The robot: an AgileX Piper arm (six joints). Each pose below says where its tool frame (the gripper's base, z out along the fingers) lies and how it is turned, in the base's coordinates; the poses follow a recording.
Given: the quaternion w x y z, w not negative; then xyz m.
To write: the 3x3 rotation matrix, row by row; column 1 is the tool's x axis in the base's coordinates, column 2 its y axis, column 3 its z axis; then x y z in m. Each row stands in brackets. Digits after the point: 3 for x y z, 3 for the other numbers.
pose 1, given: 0.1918 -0.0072 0.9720 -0.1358 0.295 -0.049 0.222
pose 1, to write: [[-0.926 0.038 0.375], [-0.066 0.963 -0.261], [-0.371 -0.267 -0.890]], [0.295 -0.049 0.222]
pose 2, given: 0.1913 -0.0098 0.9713 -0.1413 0.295 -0.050 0.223
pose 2, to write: [[-0.927 0.035 0.374], [-0.073 0.960 -0.271], [-0.369 -0.278 -0.887]], [0.295 -0.050 0.223]
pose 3, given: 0.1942 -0.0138 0.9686 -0.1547 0.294 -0.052 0.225
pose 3, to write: [[-0.924 0.033 0.380], [-0.087 0.952 -0.294], [-0.372 -0.305 -0.877]], [0.294 -0.052 0.225]
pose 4, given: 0.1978 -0.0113 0.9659 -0.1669 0.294 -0.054 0.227
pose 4, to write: [[-0.922 0.044 0.386], [-0.088 0.944 -0.318], [-0.378 -0.327 -0.866]], [0.294 -0.054 0.227]
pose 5, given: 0.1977 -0.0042 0.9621 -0.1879 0.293 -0.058 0.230
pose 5, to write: [[-0.922 0.066 0.382], [-0.082 0.929 -0.360], [-0.379 -0.363 -0.851]], [0.293 -0.058 0.230]
